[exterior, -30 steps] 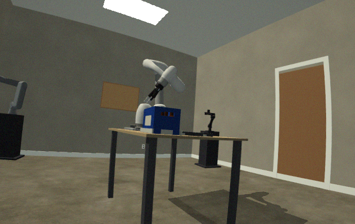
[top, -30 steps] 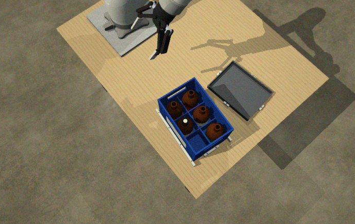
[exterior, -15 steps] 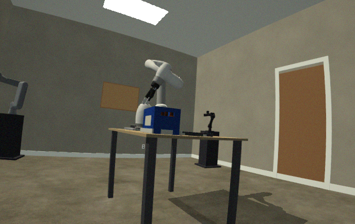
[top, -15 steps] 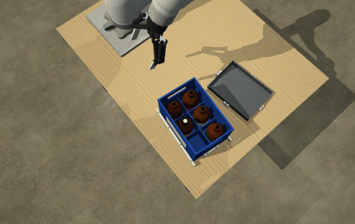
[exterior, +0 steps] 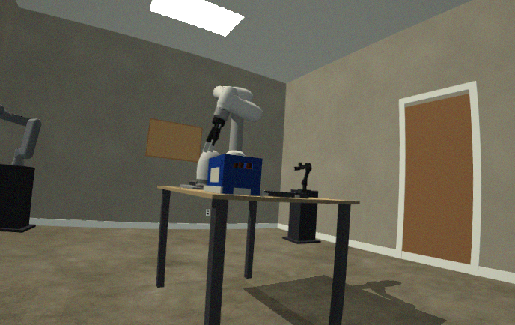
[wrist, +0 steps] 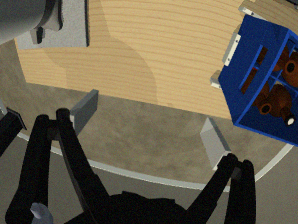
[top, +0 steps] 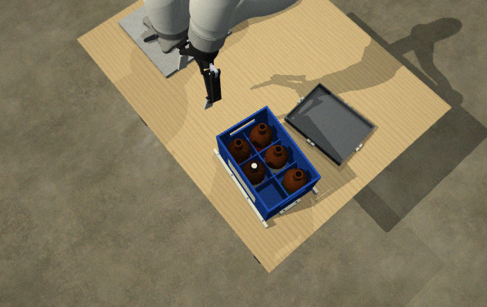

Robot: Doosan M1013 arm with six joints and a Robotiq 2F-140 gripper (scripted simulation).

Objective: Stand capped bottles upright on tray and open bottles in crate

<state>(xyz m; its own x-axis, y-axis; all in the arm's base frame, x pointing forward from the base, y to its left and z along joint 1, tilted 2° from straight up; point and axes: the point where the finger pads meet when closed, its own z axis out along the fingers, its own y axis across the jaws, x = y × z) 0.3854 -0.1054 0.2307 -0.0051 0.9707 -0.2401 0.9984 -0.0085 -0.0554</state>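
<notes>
The capped bottle lies 28 cm ahead of my hand, 2 cm to the left of it and 15 cm below it. Also, from my hand: blue crate (28 cm ahead, 7 cm to the left, 16 cm below); then dark grey tray (26 cm ahead, 36 cm to the left, 23 cm below); then uncapped bottle (28 cm ahead, 11 cm to the left, 15 cm below).
</notes>
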